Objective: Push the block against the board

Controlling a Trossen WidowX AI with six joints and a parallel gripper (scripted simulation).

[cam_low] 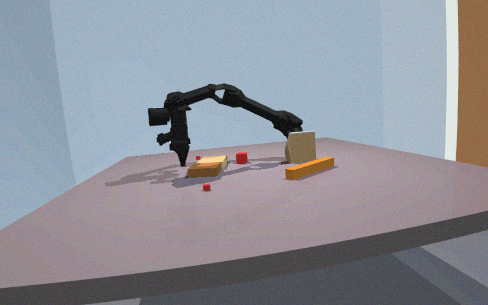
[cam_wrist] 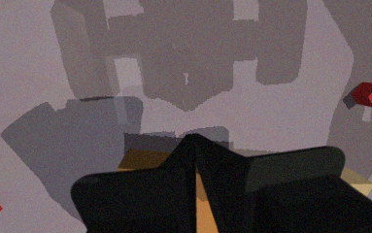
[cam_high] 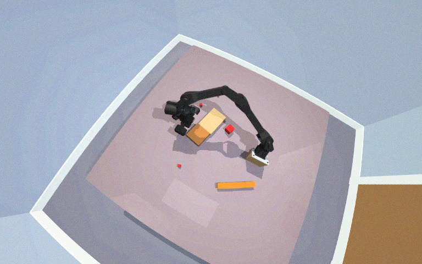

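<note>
Now: the orange square block 8 cm behind my gripper tip, 2 cm to the left of it and 2 cm below it. Also, from my gripper tip: long orange board: 42 cm behind, 19 cm to the left, 2 cm below; cream rectangular block: 12 cm behind, 10 cm to the right, 2 cm below; red cube: 24 cm behind, 10 cm to the right, 1 cm below.
</note>
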